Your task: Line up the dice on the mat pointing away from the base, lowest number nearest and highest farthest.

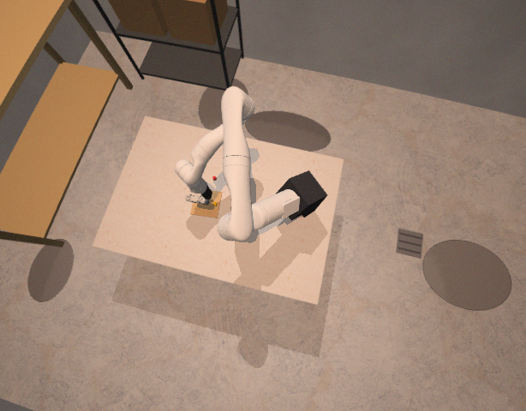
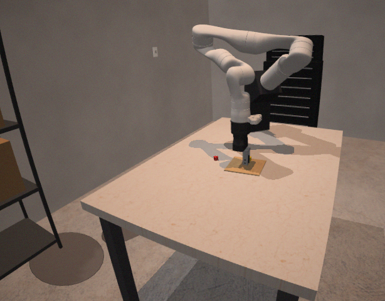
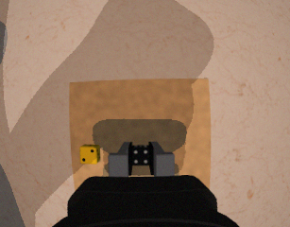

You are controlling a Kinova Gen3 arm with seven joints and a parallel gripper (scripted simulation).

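My hand is 10 mm above the black die. From my hand the other things lie so: tan mat: 30 mm below; then yellow die: 40 mm behind, 20 mm to the right, 20 mm below; then red die: 50 mm ahead, 130 mm to the right, 20 mm below.
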